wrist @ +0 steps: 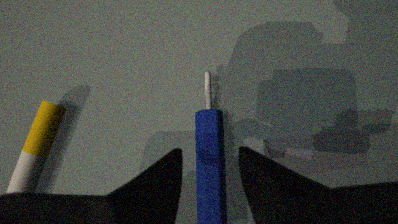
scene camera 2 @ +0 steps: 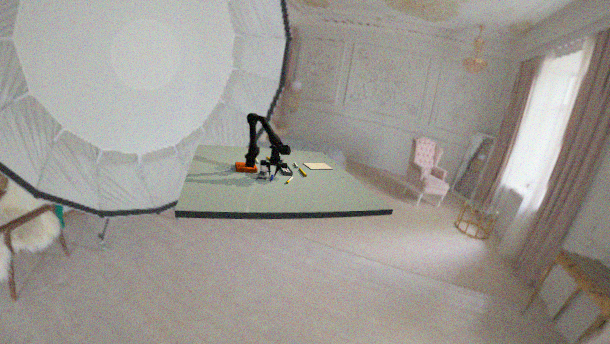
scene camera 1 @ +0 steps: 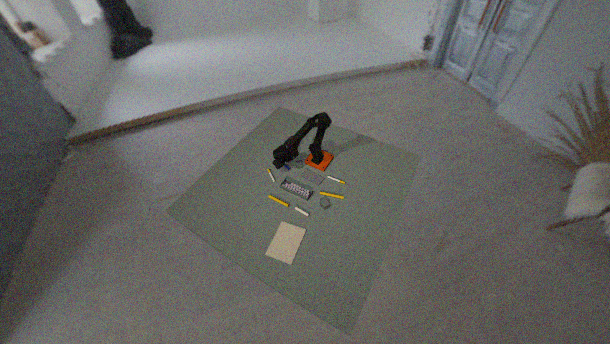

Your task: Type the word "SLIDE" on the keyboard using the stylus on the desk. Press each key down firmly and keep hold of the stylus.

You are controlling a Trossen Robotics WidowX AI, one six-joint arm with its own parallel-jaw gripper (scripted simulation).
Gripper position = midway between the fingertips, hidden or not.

Observation:
In view: the gripper (wrist: 210,155), a yellow-and-white pen (wrist: 28,170) and a beige pad (scene camera 1: 288,237).
The wrist view misses the beige pad: it is out of frame.

